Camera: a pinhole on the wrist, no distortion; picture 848 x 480 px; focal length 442.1 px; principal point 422.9 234.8 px. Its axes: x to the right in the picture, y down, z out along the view. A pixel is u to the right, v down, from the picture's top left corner.
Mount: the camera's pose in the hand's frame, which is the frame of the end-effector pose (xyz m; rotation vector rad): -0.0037 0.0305 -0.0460 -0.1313 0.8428 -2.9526
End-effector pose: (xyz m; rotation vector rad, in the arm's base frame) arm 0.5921 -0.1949 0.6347 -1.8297 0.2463 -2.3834
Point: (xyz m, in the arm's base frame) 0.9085 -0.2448 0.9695
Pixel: 198.3 47.1
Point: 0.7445 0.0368 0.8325
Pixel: 345.3 398.8
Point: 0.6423 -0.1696 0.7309
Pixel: 235.4 248.6
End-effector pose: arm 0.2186 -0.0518 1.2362 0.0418 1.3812 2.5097
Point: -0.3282 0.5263 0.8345
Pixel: outside the picture
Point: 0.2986 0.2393 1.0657
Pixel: 453.7 457.9
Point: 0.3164 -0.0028 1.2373
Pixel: 761.3 262.1
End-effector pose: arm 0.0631 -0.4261 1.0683 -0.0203 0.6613 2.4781
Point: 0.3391 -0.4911 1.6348
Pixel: outside the picture
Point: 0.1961 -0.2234 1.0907
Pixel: 483.5 408.0
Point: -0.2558 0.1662 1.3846
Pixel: 68.1 122.6
